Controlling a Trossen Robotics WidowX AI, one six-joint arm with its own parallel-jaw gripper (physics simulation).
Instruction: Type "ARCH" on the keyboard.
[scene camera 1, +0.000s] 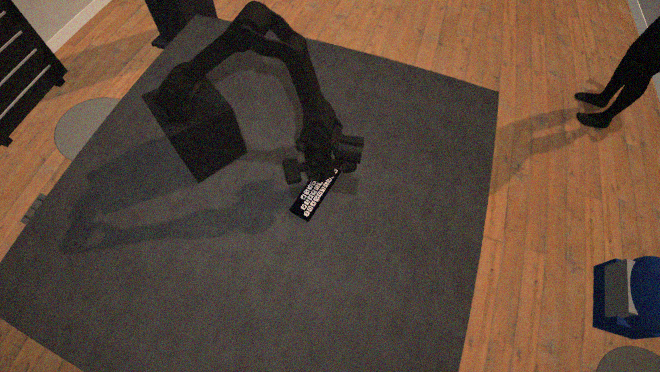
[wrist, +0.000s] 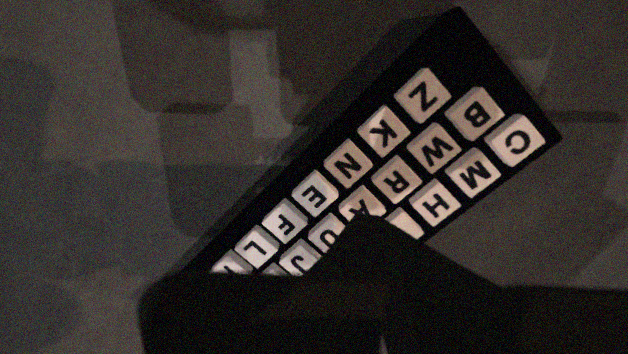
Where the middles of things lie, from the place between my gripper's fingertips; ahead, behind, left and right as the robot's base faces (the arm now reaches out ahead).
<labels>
Right now my hand is 2 cm to the left of the black keyboard (wrist: 449, 108) and 2 cm above it.
</labels>
